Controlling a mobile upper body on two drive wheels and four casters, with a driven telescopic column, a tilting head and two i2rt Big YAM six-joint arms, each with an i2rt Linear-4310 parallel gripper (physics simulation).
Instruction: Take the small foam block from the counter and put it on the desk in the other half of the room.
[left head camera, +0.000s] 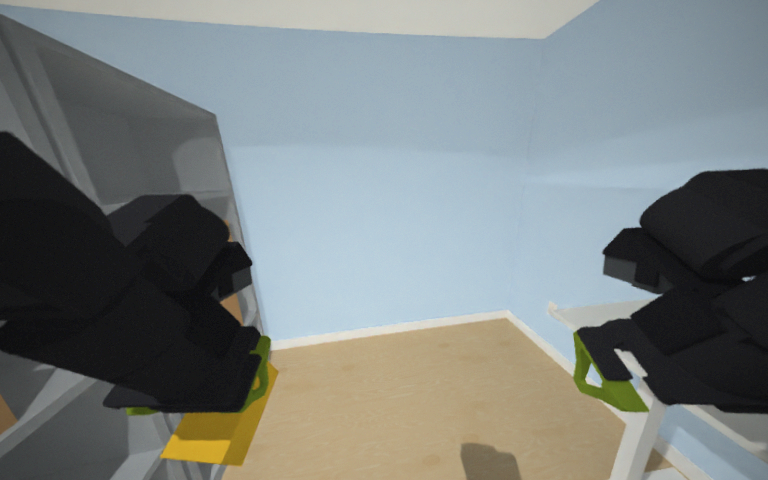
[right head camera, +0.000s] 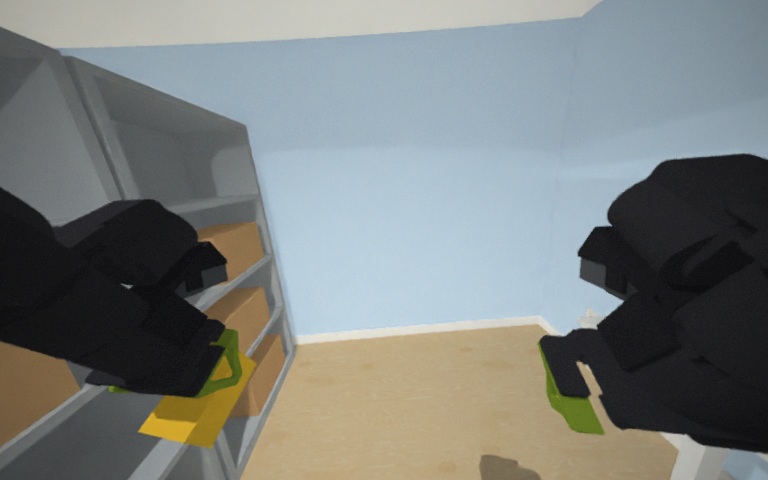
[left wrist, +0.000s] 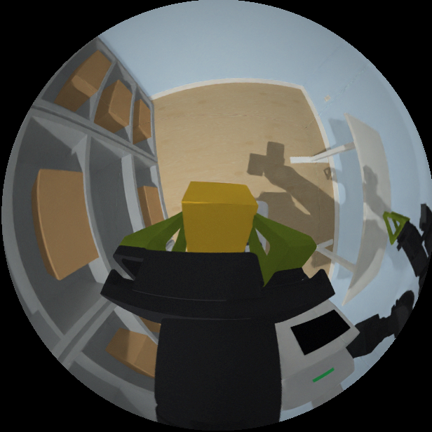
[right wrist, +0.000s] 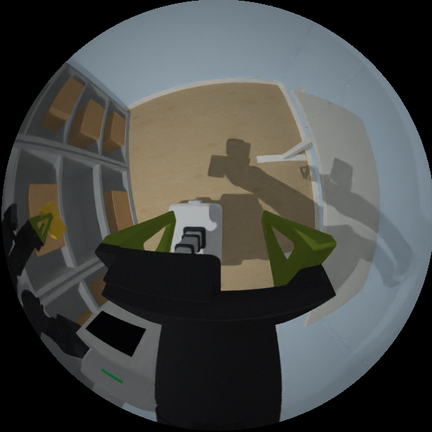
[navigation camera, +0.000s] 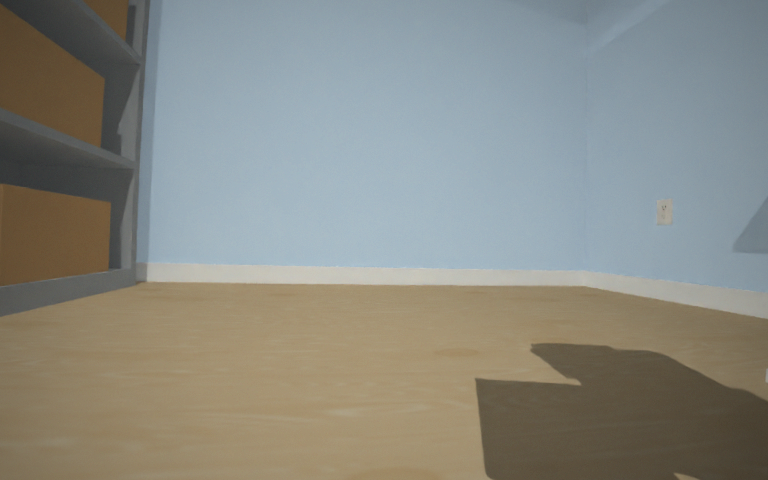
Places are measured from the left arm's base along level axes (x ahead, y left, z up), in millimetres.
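Where they show: left gripper, between the fingertips: (left head camera: 239, 389) (right head camera: 217, 377); right gripper, between the fingertips: (left head camera: 622, 385) (right head camera: 604, 404).
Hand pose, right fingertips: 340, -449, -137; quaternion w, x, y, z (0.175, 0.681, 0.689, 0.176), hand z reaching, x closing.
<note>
After its pixels a point has its place, as x, y, z.
The foam block (left head camera: 198, 444) {280, 4, -139} (right head camera: 181, 421) {282, -7, -139} (left wrist: 219, 225) (right wrist: 57, 225) is yellow and sits between the green fingers of my left gripper (left wrist: 217, 213). The gripper is shut on it and holds it in the air beside the grey shelves. My right gripper (right wrist: 218, 215) is open, with its fingers wide apart and no object between them. The white desk (left head camera: 603, 313) {945, -1014, -460} (left wrist: 374, 145) (right wrist: 345, 135) stands along the wall at the right; my right arm hides part of it in the head views. The counter cannot be made out.
A grey shelf unit (right head camera: 99, 130) {803, 729, 299} (navigation camera: 129, 135) {1660, 908, -765} with several brown boxes (right head camera: 243, 243) {1381, 849, -251} (left wrist: 65, 220) stands close at the left. Blue walls meet in a corner ahead. A desk leg (left head camera: 637, 441) {872, -1199, -1030} stands at lower right. A wall outlet (navigation camera: 664, 212) {1799, -1466, -1012} shows at the right.
</note>
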